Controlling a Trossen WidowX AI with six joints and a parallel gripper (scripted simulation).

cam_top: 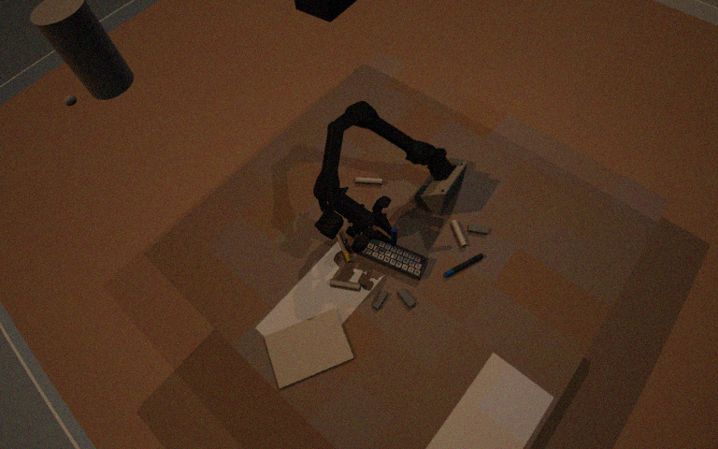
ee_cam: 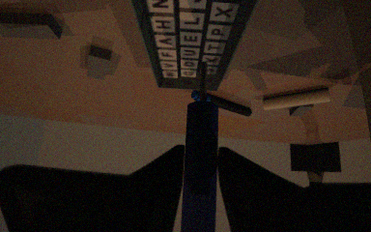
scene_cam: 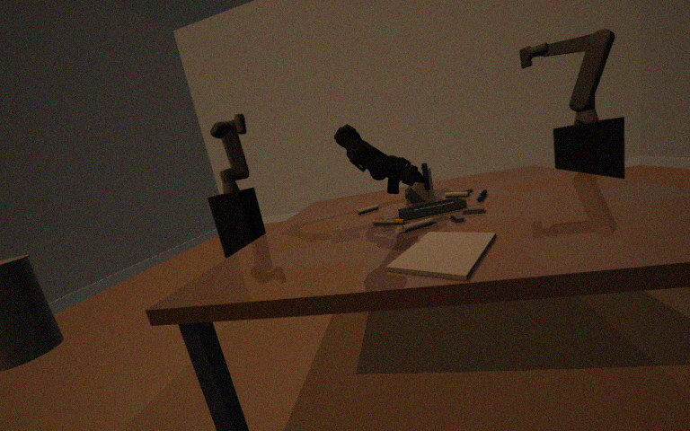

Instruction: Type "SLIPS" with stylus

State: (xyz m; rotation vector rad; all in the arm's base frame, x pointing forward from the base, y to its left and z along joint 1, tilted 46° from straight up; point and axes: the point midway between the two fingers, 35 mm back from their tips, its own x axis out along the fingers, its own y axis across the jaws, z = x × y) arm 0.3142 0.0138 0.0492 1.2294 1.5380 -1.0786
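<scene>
Now: the blue-tipped pen 190 mm to the left of my gripper tip, 100 mm below it and 70 mm behind it. Round my gripper tip: yellow pencil: 140 mm to the right, 100 mm below, 80 mm ahead; blue stylus: 10 mm below; pale pad: 390 mm ahead, 100 mm below, 40 mm to the right.
</scene>
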